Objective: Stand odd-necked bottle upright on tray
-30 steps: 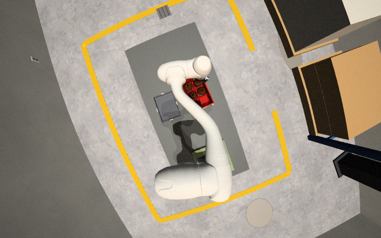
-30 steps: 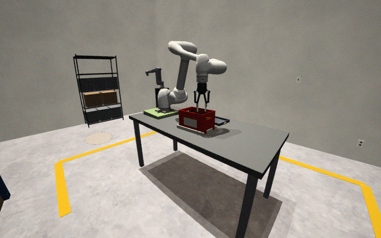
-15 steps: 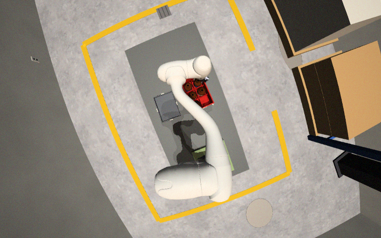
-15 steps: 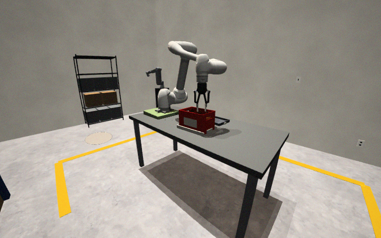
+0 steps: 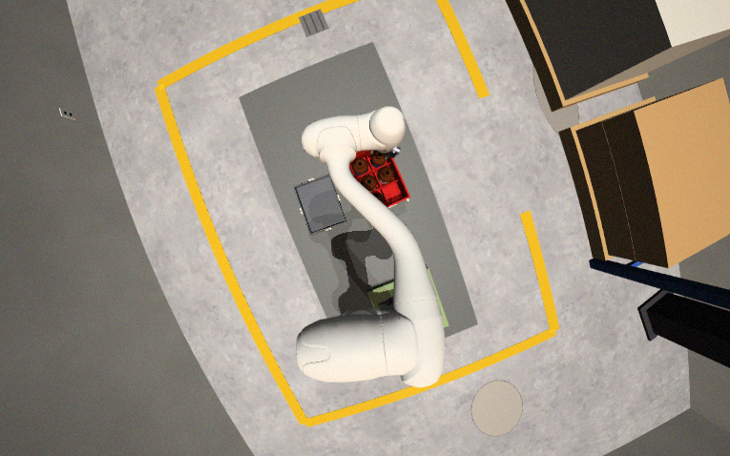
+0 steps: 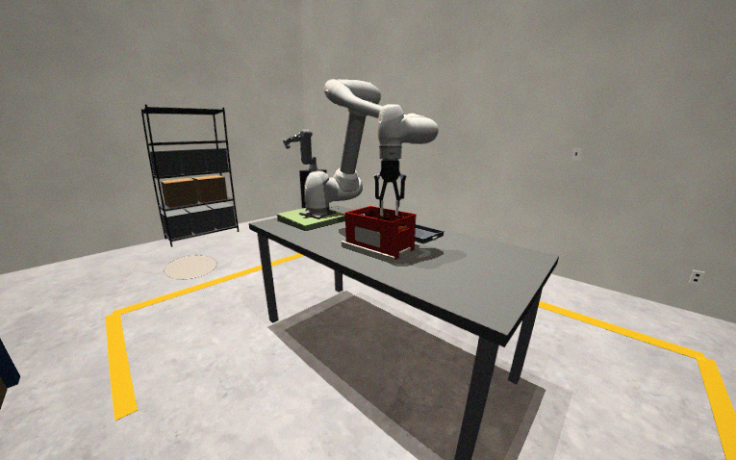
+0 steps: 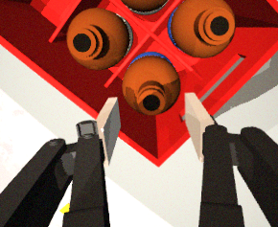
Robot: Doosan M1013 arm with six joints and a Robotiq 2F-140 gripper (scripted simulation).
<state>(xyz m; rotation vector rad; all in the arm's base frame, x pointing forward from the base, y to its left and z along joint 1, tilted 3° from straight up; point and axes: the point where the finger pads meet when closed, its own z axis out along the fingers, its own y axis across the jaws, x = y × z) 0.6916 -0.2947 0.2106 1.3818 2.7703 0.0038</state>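
Right now the red crate is 80 mm behind my hand, 60 mm to the left of it and 140 mm below it. Round my hand: dark grey tray (30 mm behind, 360 mm to the left, 210 mm below).
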